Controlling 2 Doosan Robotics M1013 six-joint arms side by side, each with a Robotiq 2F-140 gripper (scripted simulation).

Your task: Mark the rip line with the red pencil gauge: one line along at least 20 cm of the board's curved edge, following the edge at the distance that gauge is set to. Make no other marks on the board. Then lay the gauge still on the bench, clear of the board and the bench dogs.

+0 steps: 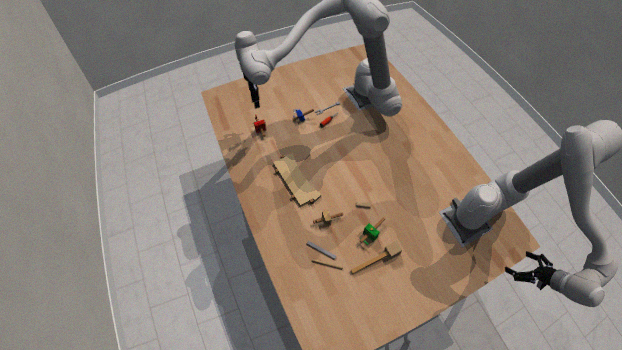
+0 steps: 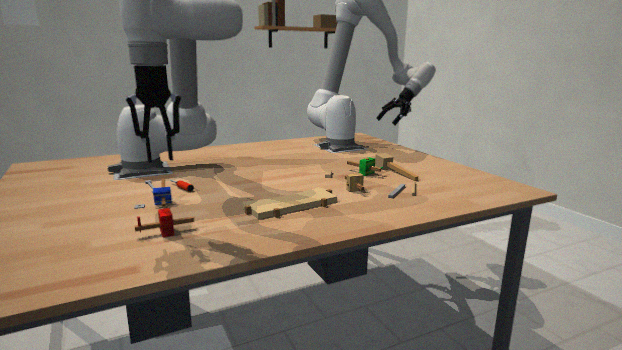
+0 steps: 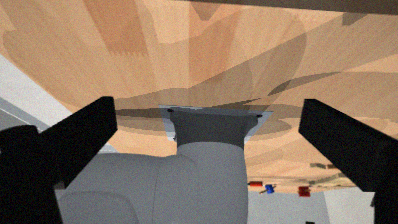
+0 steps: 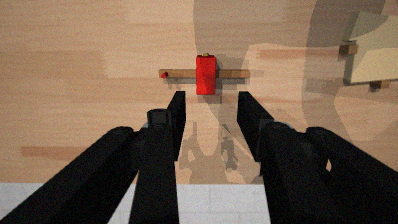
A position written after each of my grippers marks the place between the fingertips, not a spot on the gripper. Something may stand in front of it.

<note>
I see my left gripper (image 1: pixel 516 261), my right gripper (image 2: pixel 160 160) and a red pencil gauge (image 4: pixel 205 73).
My left gripper is seen too in image 3 (image 3: pixel 208 114). My right gripper also shows in image 4 (image 4: pixel 211 106).
</note>
